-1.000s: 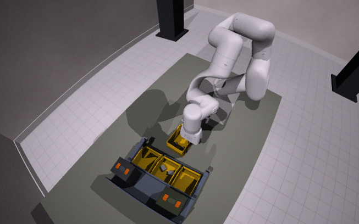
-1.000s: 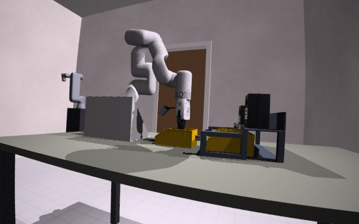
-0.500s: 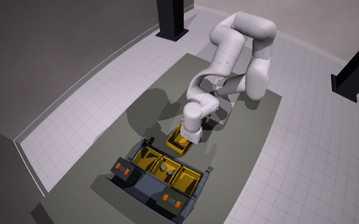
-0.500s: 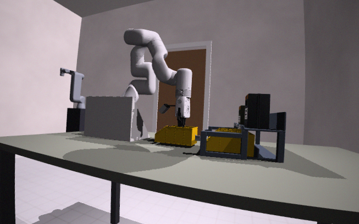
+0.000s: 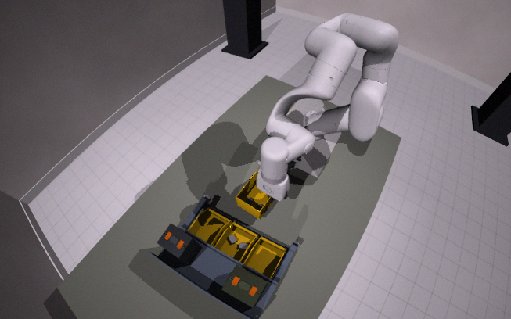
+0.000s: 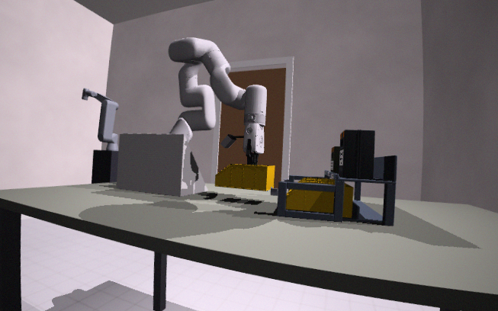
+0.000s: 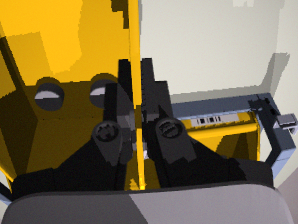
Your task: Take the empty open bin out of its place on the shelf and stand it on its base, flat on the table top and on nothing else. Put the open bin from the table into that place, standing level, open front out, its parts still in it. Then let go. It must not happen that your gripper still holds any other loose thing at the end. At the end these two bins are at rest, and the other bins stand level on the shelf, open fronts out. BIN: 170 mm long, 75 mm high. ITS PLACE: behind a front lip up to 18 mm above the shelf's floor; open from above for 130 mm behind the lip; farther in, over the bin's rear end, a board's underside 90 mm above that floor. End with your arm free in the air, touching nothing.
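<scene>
The shelf's front bar lies 120 mm ahead of my hand, 30 mm to the right of it and 100 mm below it. Also, from my hand: black box (320 mm ahead, 140 mm to the right, 50 mm above).
</scene>
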